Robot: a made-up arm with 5 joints.
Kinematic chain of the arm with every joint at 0, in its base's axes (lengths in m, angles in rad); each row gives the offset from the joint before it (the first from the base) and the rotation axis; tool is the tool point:
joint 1: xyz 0 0 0.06 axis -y
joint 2: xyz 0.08 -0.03 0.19 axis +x
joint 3: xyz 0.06 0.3 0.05 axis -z
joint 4: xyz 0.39 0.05 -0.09 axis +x
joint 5: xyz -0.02 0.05 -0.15 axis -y
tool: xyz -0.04 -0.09 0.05
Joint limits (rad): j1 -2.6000..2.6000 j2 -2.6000..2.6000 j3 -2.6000..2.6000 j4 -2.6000..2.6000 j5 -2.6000..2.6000
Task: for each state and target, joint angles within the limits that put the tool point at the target. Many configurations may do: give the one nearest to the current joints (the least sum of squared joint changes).
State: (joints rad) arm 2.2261 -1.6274 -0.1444 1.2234 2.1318
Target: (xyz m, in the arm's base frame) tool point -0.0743 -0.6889 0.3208
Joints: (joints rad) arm 2.2398 -2.4959 -0.7289 1.1536 2.1632
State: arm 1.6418 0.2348 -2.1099 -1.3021 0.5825
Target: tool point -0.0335 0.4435 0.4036
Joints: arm 2.0230 -0.4837 -1.2616 -1.1946 0.7382
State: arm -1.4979 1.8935 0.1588 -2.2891 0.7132
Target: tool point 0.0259 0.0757 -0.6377
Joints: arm -2.4117 1.0728 -0.2448 -2.2799 0.5273
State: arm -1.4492 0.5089 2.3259 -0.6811 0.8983
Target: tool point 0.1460 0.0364 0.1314
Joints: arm -1.4441 0.4672 1.9118 -1.1438 0.7627
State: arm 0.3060 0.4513 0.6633 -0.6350 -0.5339
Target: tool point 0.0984 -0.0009 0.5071
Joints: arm 0.9378 0.5251 0.6667 -1.3684 -0.9999
